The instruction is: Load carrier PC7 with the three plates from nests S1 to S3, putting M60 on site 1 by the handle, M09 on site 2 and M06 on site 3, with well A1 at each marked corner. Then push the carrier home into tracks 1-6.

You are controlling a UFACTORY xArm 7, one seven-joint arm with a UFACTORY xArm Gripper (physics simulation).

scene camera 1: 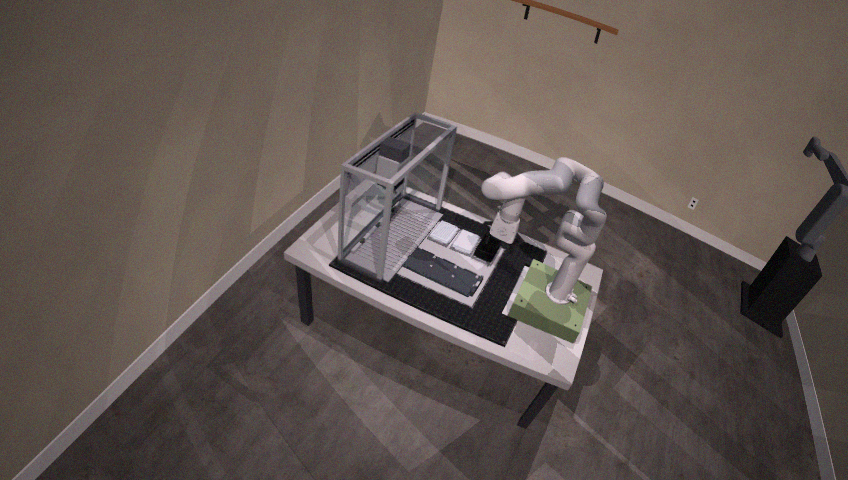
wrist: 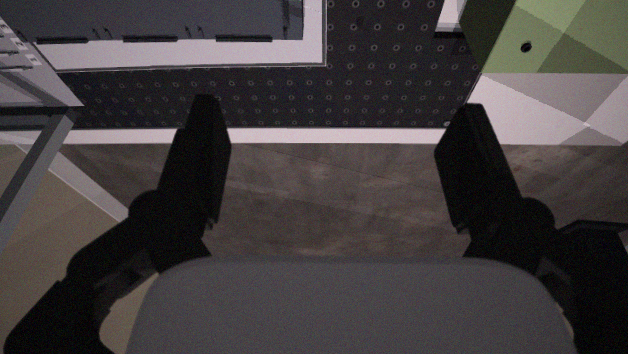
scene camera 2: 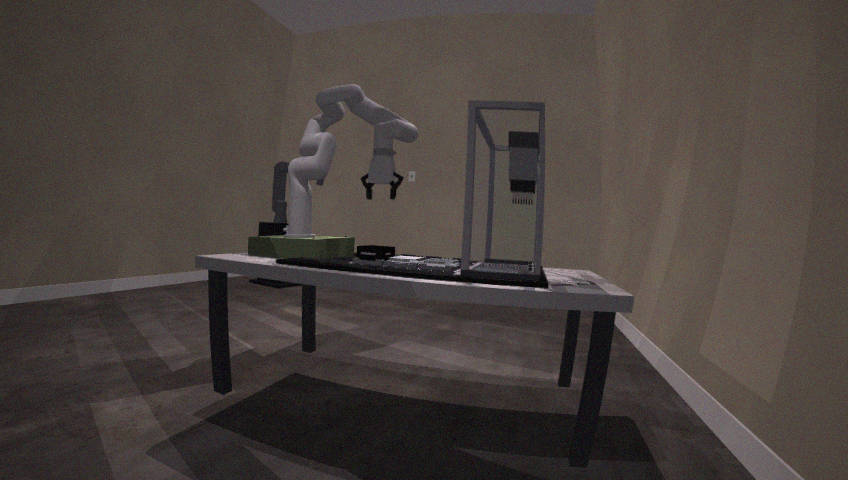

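Seen in the pictures: gripper, fingertip midpoint: [scene camera 1: 498, 247] [wrist: 337, 123] [scene camera 2: 380, 199]; arm's base, origin of the base link: [scene camera 1: 558, 293] [scene camera 2: 299, 236].
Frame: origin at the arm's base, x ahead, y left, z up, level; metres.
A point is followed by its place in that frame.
Observation:
Carrier PC7 [scene camera 1: 443, 273] {x 0.464, y 0.190, z -0.052 m} [wrist: 150, 20] {x 0.461, y 0.225, z -0.051 m} lies dark and flat on a white tray [wrist: 200, 53] {x 0.419, y 0.267, z -0.062 m}, outside the grey frame; no plate shows on it. Two white plates [scene camera 1: 444, 233] {x 0.599, y -0.012, z -0.037 m} [scene camera 1: 467, 241] {x 0.492, y -0.041, z -0.036 m} sit in a row beside it. A black plate [scene camera 1: 487, 249] {x 0.387, y -0.036, z -0.014 m} [scene camera 2: 375, 252] {x 0.431, y -0.121, z -0.024 m} is at the row's end nearest the arm base. Plate labels are too small to read. My gripper [scene camera 2: 380, 195] {x 0.292, y 0.122, z 0.158 m} [wrist: 337, 123] {x 0.292, y 0.122, z 0.158 m} is open and empty, pointing down high above the table, roughly above the black plate in scene camera 2. In scene camera 1, the gripper's body hides part of its fingers and the black plate's surroundings.
A tall framed enclosure [scene camera 1: 386, 237] {x 0.627, y 0.397, z 0.173 m} [scene camera 2: 469, 178] {x 0.736, y -0.170, z 0.195 m} surrounds the slotted deck [scene camera 1: 401, 237] {x 0.735, y 0.128, z -0.059 m}; its pipetting head [scene camera 1: 393, 148] {x 0.803, y 0.175, z 0.394 m} [scene camera 2: 523, 163] hangs inside. The arm stands on a green base [scene camera 1: 544, 321] {x -0.015, y 0.165, z -0.019 m} [scene camera 2: 300, 246] {x 0.125, y -0.131, z -0.028 m} [wrist: 595, 30] {x 0.064, y 0.133, z 0.006 m}. A perforated black mat [scene camera 1: 446, 306] {x 0.355, y 0.326, z -0.062 m} [wrist: 280, 95] {x 0.322, y 0.318, z -0.062 m} lies under the tray.

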